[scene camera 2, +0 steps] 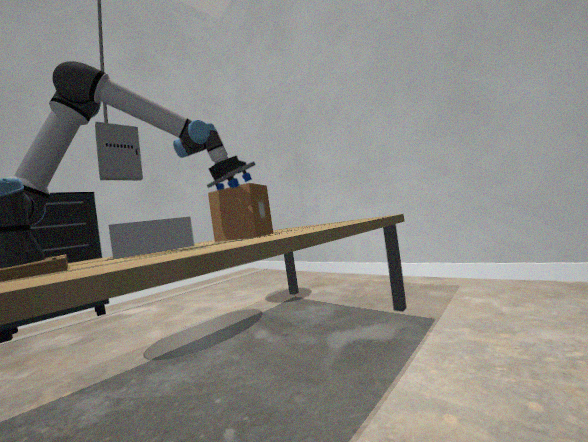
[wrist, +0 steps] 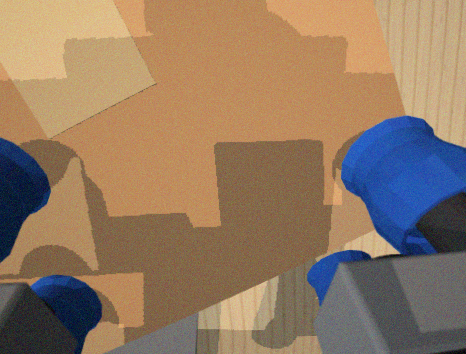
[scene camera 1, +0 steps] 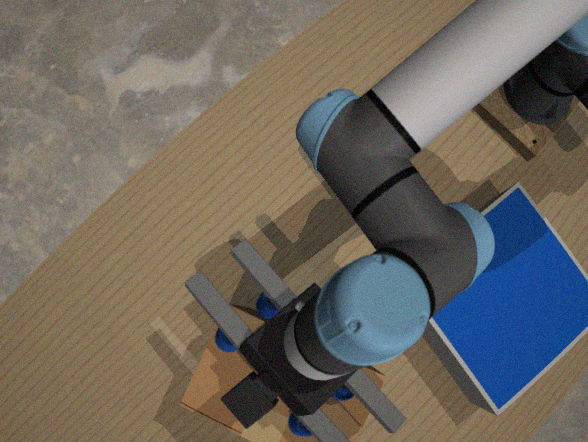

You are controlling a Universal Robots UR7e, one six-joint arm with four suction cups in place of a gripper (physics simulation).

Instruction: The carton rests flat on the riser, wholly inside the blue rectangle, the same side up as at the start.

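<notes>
The brown carton (scene camera 1: 204,381) (scene camera 2: 240,212) (wrist: 196,105) stands upright on the wooden table (scene camera 1: 204,175) (scene camera 2: 204,256). My suction gripper (scene camera 1: 283,364) (scene camera 2: 233,181) sits tilted on the carton's top, with its blue cups (wrist: 379,175) pressed against the top face, so it is shut on the carton. The arm hides most of the carton in the overhead view.
The table's edge runs diagonally at the upper left in the overhead view, with concrete floor (scene camera 1: 139,66) beyond it. A grey wall panel (scene camera 2: 119,151), a grey box (scene camera 2: 152,237) and a black cabinet (scene camera 2: 83,225) stand behind the table.
</notes>
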